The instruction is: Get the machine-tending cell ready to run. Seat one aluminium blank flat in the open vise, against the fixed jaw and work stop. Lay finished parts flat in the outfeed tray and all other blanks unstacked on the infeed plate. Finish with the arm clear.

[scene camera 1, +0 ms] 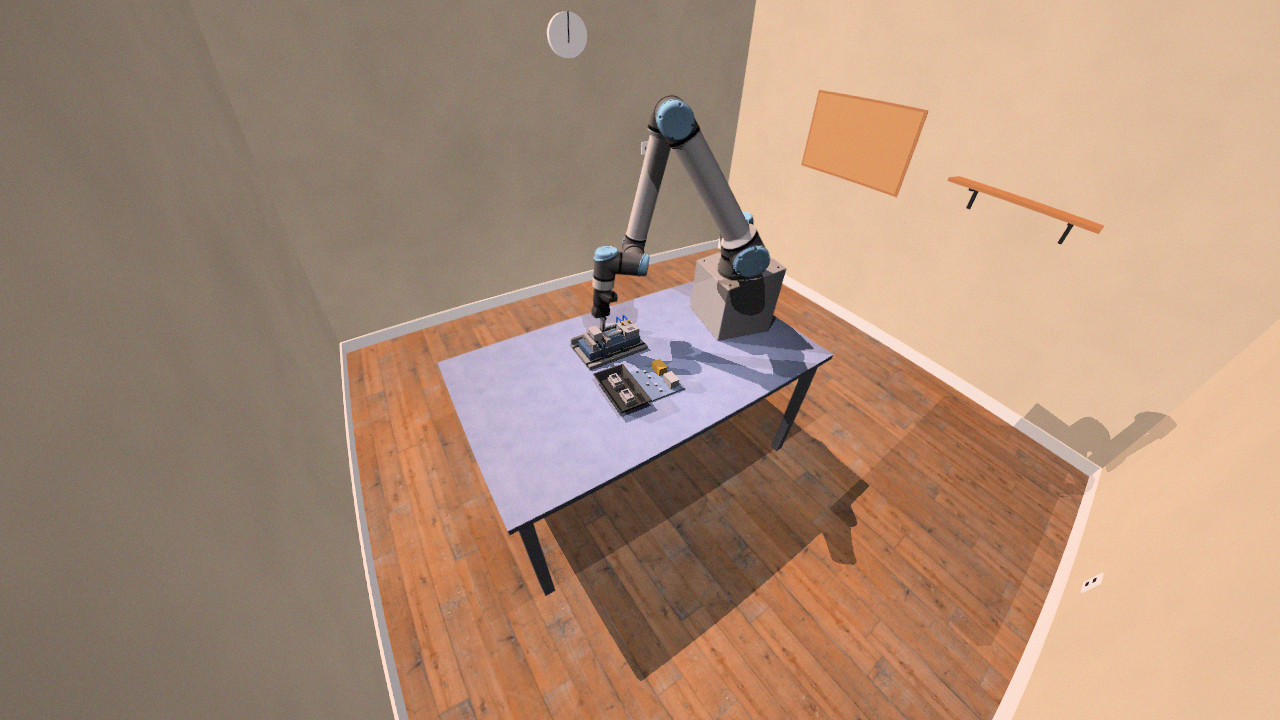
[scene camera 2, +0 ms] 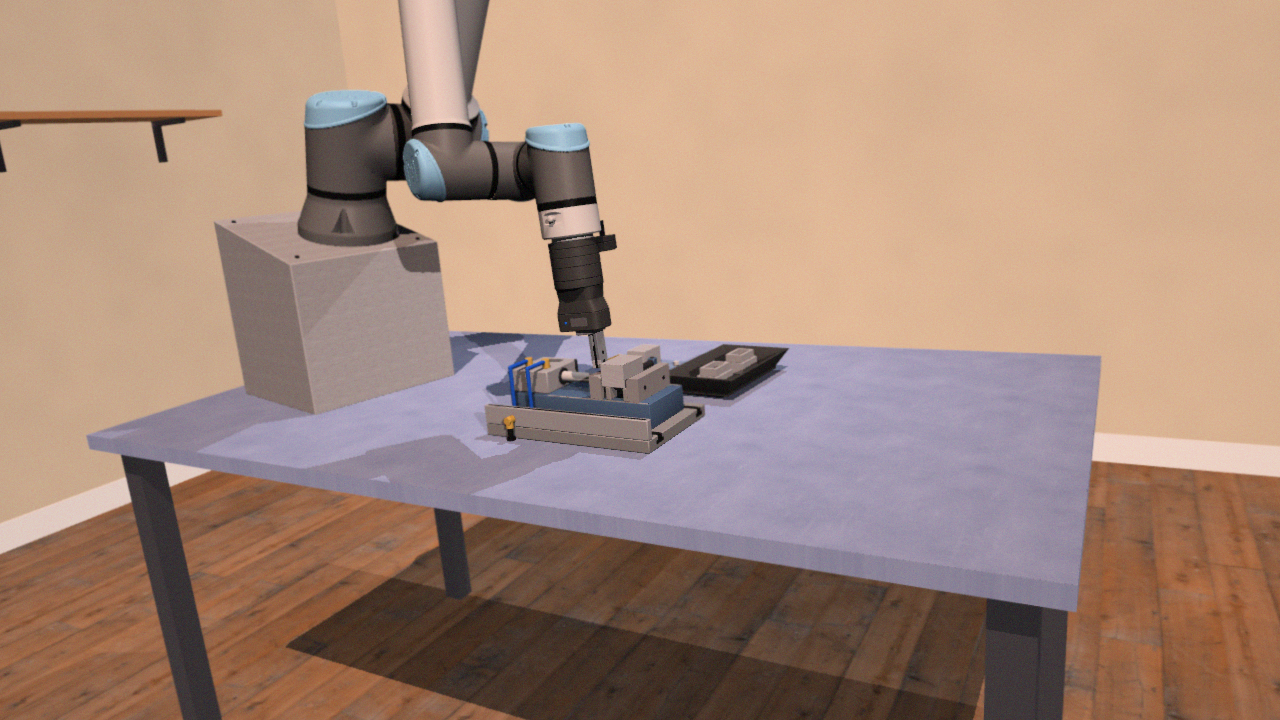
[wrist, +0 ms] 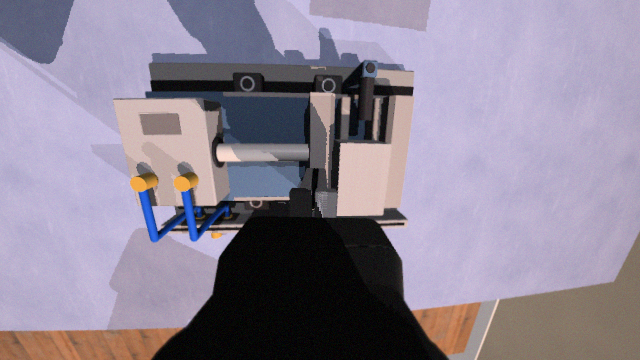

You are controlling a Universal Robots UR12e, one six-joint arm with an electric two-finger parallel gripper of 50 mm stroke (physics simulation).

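Where they show: gripper, fingertip midpoint: (scene camera 1: 602,329) (scene camera 2: 600,366) (wrist: 315,180); arm's base, link origin: (scene camera 2: 348,232).
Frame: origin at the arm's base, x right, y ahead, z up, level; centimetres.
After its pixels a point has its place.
Note:
A pale blank (scene camera 2: 623,368) @[x 11.2, y 72.4, z -20.2 cm] (wrist: 364,180) @[x 8.5, y 70.4, z -19.6 cm] stands in the open vise, between the moving jaw (wrist: 321,112) and the fixed jaw (wrist: 401,125). It appears raised; its seating is hidden. In the wrist view, a gap separates it from the dark work stop rod (wrist: 366,100) @[x 2.3, y 70.4, z -21.6 cm]. My gripper (scene camera 1: 603,325) @[x 9.0, y 66.6, z -20.9 cm] (scene camera 2: 598,361) @[x 9.0, y 66.6, z -20.9 cm] (wrist: 315,180) @[x 9.0, y 66.6, z -20.9 cm] is shut and empty, low over the moving jaw, beside the blank. Two finished parts (scene camera 1: 614,380) @[x -16.0, y 73.1, z -28.1 cm] (scene camera 1: 627,394) @[x -25.6, y 72.3, z -27.9 cm] (scene camera 2: 715,368) @[x -14.2, y 74.2, z -26.5 cm] (scene camera 2: 740,357) @[x -23.9, y 74.2, z -26.9 cm] lie apart in the dark outfeed tray (scene camera 2: 714,390) @[x -10.9, y 75.6, z -29.5 cm]. A pale blank (scene camera 1: 671,380) @[x -27.6, y 53.1, z -26.8 cm] is on the infeed plate (scene camera 1: 674,390) @[x -30.2, y 52.9, z -30.4 cm].
An orange block (scene camera 1: 659,367) @[x -18.5, y 53.2, z -26.8 cm] is near the pale blank at the infeed plate. The vise's cylinder housing (scene camera 2: 547,374) @[x 11.8, y 58.0, z -22.0 cm] (wrist: 167,150) @[x 7.3, y 54.4, z -21.6 cm] carries blue hoses (scene camera 2: 512,383) @[x 15.0, y 53.2, z -23.1 cm] (wrist: 188,212) @[x 12.1, y 56.3, z -20.2 cm]. The robot pedestal (scene camera 1: 735,304) @[x -11.3, y 8.6, z -11.4 cm] (scene camera 2: 335,313) @[x 13.6, y 10.1, z -13.5 cm] stands behind, on the same table (scene camera 1: 501,429) @[x -18.1, y 121.1, z -31.2 cm] (scene camera 2: 850,447) @[x 3.8, y 104.9, z -31.2 cm].

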